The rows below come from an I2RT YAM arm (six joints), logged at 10 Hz.
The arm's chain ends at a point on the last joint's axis. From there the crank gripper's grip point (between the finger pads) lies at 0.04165 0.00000 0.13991 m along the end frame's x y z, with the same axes.
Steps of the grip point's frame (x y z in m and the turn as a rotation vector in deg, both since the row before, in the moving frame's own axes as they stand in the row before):
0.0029, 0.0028, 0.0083, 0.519, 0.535, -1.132
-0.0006, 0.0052, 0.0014, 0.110, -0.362, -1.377
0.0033, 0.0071, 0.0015, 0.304, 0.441, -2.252
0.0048, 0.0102, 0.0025, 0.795, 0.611, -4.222
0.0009, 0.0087, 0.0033, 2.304, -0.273, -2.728
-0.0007, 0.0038, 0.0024, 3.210, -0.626, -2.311
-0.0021, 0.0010, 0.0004, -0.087, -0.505, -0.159
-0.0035, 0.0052, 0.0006, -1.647, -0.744, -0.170
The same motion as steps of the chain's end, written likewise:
0.0016, 0.0049, 0.0087, 0.519, 0.535, -1.132
0.0003, 0.0065, 0.0011, 0.110, -0.362, -1.377
0.0023, 0.0095, 0.0018, 0.304, 0.441, -2.252
0.0035, 0.0153, 0.0030, 0.795, 0.611, -4.222
0.0017, 0.0163, 0.0033, 2.304, -0.273, -2.728
0.0010, 0.0133, 0.0022, 3.210, -0.626, -2.311
-0.0009, 0.0009, 0.0000, -0.087, -0.505, -0.159
-0.0017, 0.0013, 0.0001, -1.647, -0.744, -0.170

